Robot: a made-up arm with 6 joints. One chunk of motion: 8 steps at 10 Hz.
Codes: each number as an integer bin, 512 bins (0 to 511) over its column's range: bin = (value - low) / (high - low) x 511, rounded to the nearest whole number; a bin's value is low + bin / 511 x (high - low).
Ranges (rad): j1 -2.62..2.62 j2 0..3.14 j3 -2.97..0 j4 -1.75..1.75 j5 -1.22..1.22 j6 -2.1..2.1
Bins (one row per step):
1: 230 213 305 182 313 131
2: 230 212 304 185 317 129
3: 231 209 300 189 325 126
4: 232 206 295 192 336 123
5: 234 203 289 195 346 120
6: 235 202 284 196 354 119
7: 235 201 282 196 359 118
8: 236 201 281 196 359 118
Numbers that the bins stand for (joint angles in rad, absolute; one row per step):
1: -0.2615 1.3088 -1.1973 -0.5034 0.2746 -1.0233
2: -0.2615 1.3027 -1.2031 -0.4829 0.2937 -1.0397
3: -0.2512 1.2843 -1.2264 -0.4555 0.3319 -1.0644
4: -0.2410 1.2658 -1.2554 -0.4349 0.3844 -1.0890
5: -0.2205 1.2474 -1.2903 -0.4144 0.4321 -1.1137
6: -0.2102 1.2413 -1.3194 -0.4075 0.4703 -1.1219
7: -0.2102 1.2351 -1.3310 -0.4075 0.4942 -1.1301
8: -0.2000 1.2351 -1.3368 -0.4075 0.4942 -1.1301

